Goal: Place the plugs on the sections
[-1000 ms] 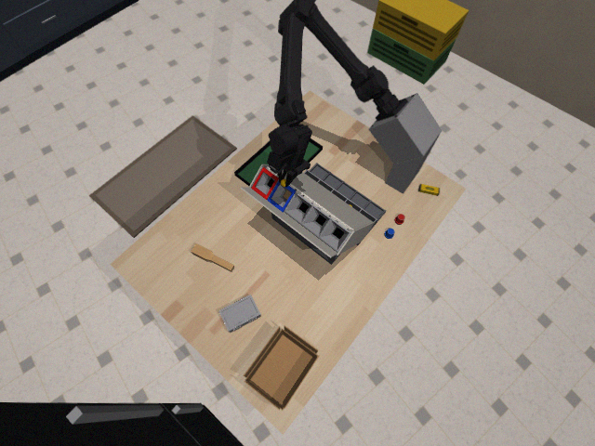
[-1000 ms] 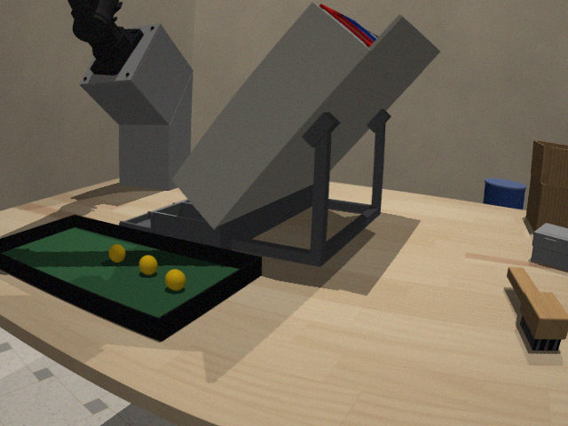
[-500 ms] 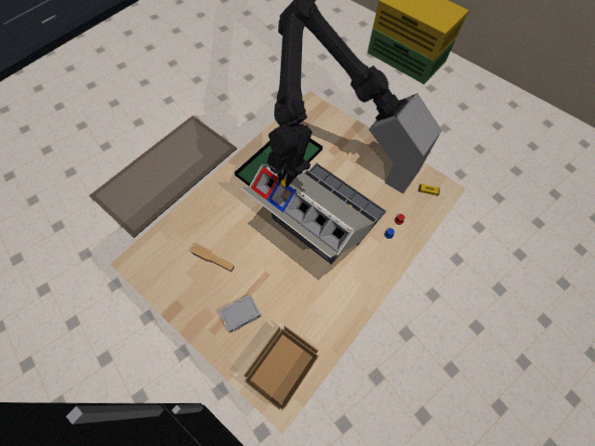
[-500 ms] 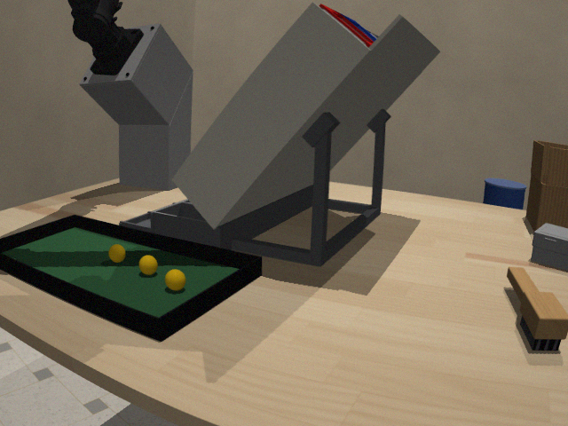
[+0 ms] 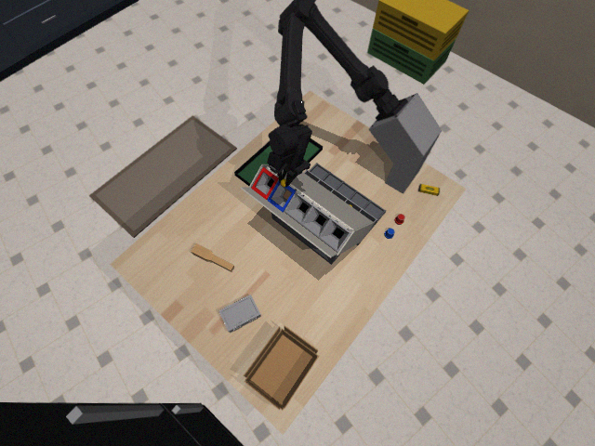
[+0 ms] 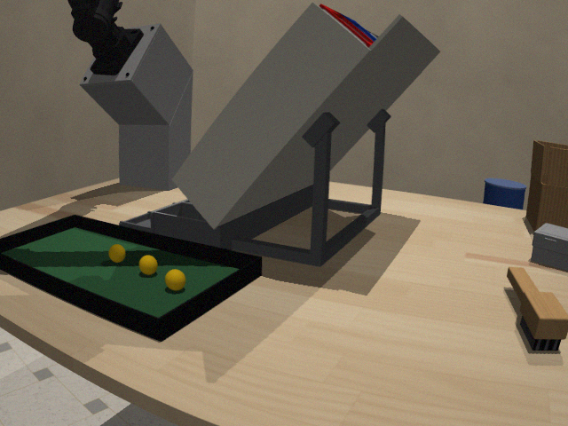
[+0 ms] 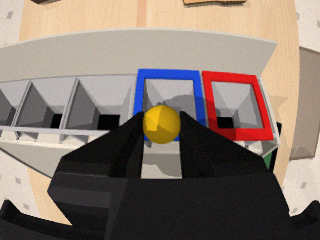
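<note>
Right now the blue band is 10 mm ahead of my hand, 10 mm to the right of it and 80 mm below it. The rest, counted from my hand: sloped grey cover 140 mm behind, 60 mm to the left, 200 mm below; then grey box 360 mm ahead, 100 mm to the left, 380 mm below; then green marble tray 260 mm behind, 270 mm to the right, 400 mm below.
</note>
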